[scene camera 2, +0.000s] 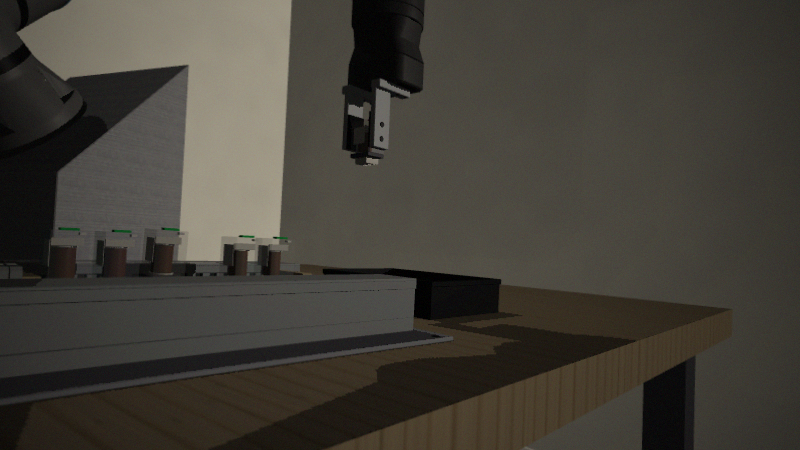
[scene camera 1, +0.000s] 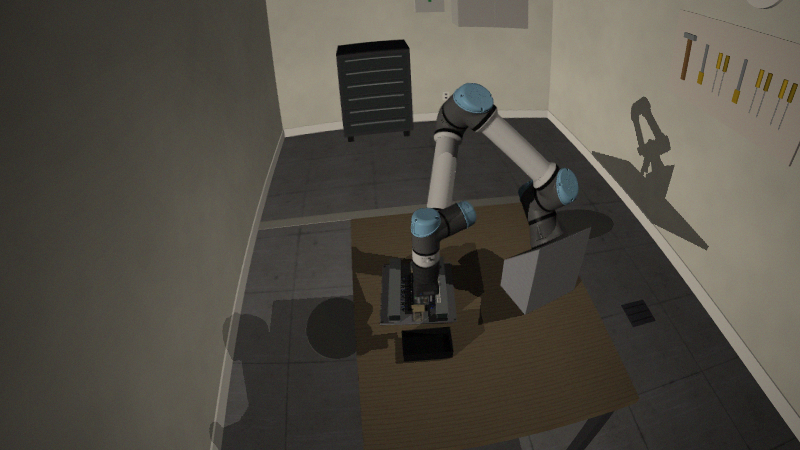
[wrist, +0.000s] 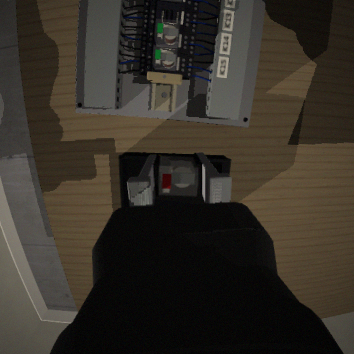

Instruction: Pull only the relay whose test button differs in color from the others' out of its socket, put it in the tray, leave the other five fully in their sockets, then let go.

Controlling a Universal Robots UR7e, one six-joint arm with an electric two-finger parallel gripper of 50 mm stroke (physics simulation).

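Frame: origin at the arm's base, x ahead, y right, z down, level; millimetres.
Seen in the pictures: gripper, between the fingertips: (scene camera 2: pixel 364 149) (scene camera 1: pixel 424 299) (wrist: pixel 176 166); arm's base, origin of its link: (scene camera 2: pixel 32 128) (scene camera 1: pixel 550 242).
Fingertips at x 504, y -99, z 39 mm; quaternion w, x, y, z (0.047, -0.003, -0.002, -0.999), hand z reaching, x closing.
Offsets run from my fingertips to a thing's middle. Level surfaces: height alone.
My gripper (scene camera 2: pixel 367 146) (wrist: pixel 176 166) is shut on the relay with the red test button @(dx +0, dy -3, dz -8 mm) (scene camera 2: pixel 366 161) (wrist: pixel 185 177). It holds the relay upright, high above the table. In the wrist view the relay and fingers overlap the black tray @(dx +11, dy -74, dz +143 mm) (scene camera 1: pixel 427 357) (scene camera 2: pixel 464 300) (wrist: pixel 127 167); in scene camera 2 they are well above the tray's height. Green-button relays stand in the socket row, among them one by the gap (scene camera 2: pixel 163 258), one past it @(dx -8, dy +138, dz +113 mm) (scene camera 2: pixel 241 261) and the end one @(dx -2, dy +109, dz +113 mm) (scene camera 2: pixel 274 261) (wrist: pixel 166 58). They look level. A dark empty socket @(dx -18, dy +181, dz +141 mm) (wrist: pixel 170 15) shows between relays. In scene camera 1 the arm hides the held relay.
The panel's grey wire duct (scene camera 2: pixel 223 313) (wrist: pixel 100 75) runs along the socket row. A tan end stop @(dx +2, dy +90, dz +135 mm) (scene camera 1: pixel 418 307) (wrist: pixel 164 77) closes the row on the tray side. A grey slanted box (scene camera 1: pixel 545 277) (scene camera 2: pixel 125 167) stands by the arm's base on the wooden table @(dz +160 mm) (scene camera 1: pixel 503 386).
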